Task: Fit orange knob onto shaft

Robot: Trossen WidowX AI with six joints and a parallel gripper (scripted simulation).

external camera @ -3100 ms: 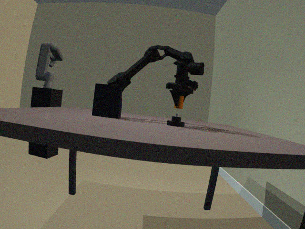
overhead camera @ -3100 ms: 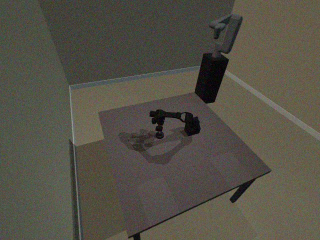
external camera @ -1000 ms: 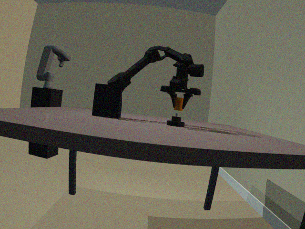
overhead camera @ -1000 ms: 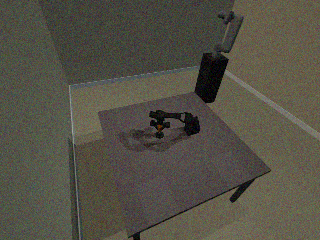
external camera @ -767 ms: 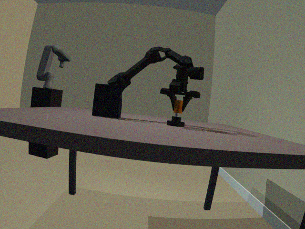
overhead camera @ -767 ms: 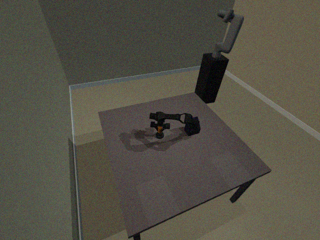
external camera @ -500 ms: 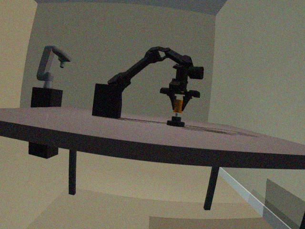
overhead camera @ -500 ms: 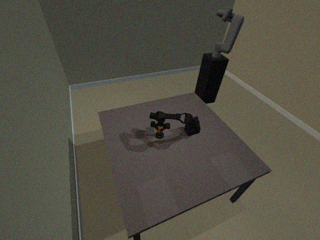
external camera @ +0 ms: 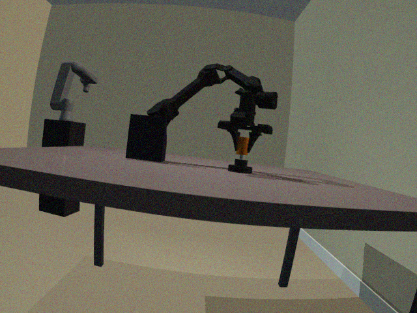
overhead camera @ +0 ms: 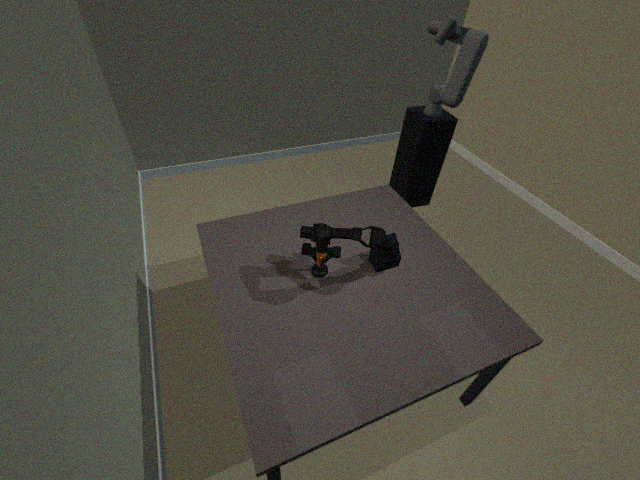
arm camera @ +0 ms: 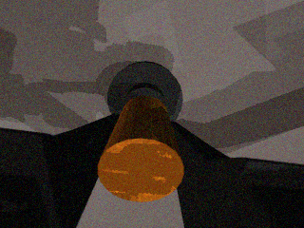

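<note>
The round pedestal is 4 cm below my gripper tip. From my gripper tip the other things lie so: orange knob (3 cm above).
</note>
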